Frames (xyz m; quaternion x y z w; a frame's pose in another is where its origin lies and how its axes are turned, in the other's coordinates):
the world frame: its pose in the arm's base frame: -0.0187 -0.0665 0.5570 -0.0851 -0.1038 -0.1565 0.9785
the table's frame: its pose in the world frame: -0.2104 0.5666 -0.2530 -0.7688 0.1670 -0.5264 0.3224
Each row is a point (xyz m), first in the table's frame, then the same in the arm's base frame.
Working: the table's frame: its pose in the arm's base frame: 0.0139 0.4745 0.1888 -0.6989 0.2055 -0.6596 0.1850

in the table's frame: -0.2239 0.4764 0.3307
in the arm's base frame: 0.3132 0.1858 -0.2733
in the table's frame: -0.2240 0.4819 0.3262
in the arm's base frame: 0.3085 0.1812 -0.2760
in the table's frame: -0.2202 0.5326 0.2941
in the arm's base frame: 0.2744 0.1367 -0.2976
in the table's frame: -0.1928 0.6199 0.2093
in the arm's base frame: 0.1873 0.0492 -0.3155
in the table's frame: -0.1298 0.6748 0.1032
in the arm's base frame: 0.0819 -0.0295 -0.2847
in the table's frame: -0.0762 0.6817 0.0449
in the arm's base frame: 0.0258 -0.0630 -0.2395
